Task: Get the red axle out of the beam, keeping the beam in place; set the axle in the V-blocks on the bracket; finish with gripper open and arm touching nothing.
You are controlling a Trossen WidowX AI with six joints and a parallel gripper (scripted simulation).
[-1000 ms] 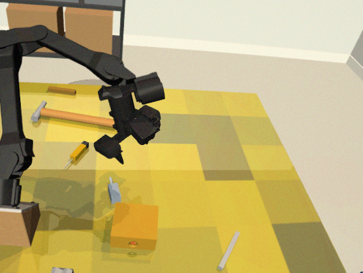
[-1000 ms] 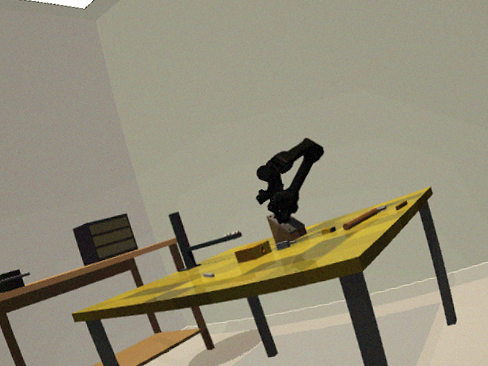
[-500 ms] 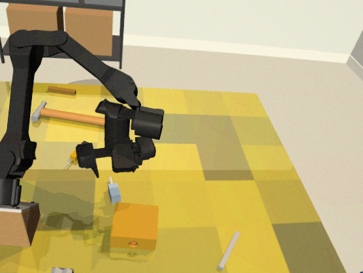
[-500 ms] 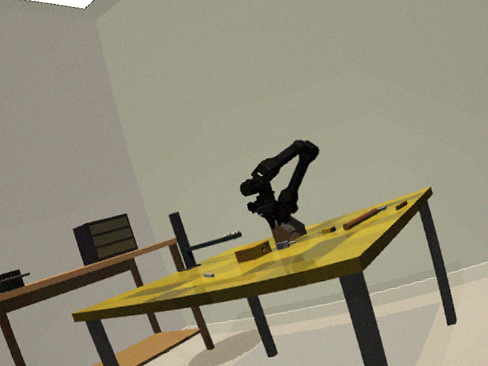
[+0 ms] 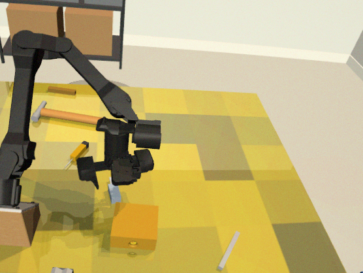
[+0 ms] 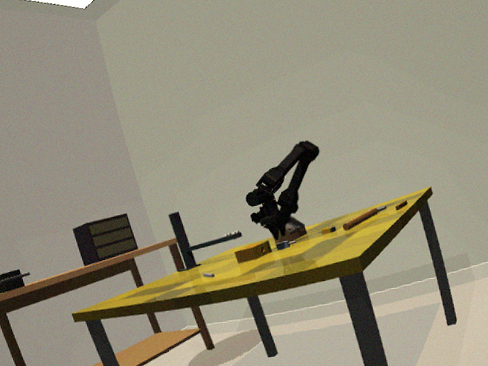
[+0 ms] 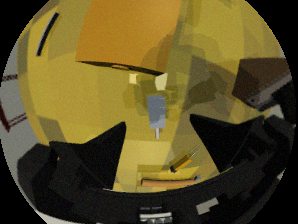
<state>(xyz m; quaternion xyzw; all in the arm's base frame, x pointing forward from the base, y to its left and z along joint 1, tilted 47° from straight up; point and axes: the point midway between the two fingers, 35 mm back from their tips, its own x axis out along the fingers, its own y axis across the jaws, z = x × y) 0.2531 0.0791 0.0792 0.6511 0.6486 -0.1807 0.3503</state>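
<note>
The orange beam is 5 cm ahead of my gripper tip, 11 cm to the right of it and 2 cm below it. From my gripper tip the other things lie so: brown stick: 20 cm behind, 48 cm to the left, 4 cm below; then yellow screwdriver: 11 cm behind, 15 cm to the left, 4 cm below.
</note>
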